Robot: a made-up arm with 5 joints.
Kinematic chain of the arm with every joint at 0, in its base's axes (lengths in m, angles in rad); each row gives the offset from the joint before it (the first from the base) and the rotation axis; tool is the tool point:
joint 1: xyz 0 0 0.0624 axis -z
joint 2: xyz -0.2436 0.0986 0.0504 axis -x
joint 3: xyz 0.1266 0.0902 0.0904 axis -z
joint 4: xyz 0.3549 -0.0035 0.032 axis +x
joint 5: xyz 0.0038 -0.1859 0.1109 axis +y
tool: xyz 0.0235 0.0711 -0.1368
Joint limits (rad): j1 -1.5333..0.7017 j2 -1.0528..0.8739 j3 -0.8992..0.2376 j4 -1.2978..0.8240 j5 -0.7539..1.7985
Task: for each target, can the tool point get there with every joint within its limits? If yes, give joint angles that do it. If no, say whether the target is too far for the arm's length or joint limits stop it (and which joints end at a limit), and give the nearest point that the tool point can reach.
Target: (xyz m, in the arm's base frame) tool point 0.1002 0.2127 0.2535
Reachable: yes | joints -0.1477 0.6102 -0.1062 -0.0274 1.2494
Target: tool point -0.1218 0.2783 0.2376
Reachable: yes | joints -1.3573 -0.7500 -0.3794 0.5673 0.1829
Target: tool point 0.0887 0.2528 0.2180
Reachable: yes | joints -0.3613 0.5644 -0.2114 -0.1774 0.8539
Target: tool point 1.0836 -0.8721 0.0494
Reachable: no: too far | nearest point 0.3005 -0.2078 0.1876 | short by 1.036 m
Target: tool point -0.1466 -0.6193 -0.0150
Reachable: no: joint limits stop it (at a limit: joint 1, joint 2, joint 3, joint 5) | nearest point 0.1584 -0.3056 0.1203 | short by 0.458 m
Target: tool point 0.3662 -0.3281 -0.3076
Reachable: no: joint limits stop it (at a limit: joint 2, joint 3, joint 5) | nearest point 0.2349 -0.2105 0.0375 | short by 0.387 m
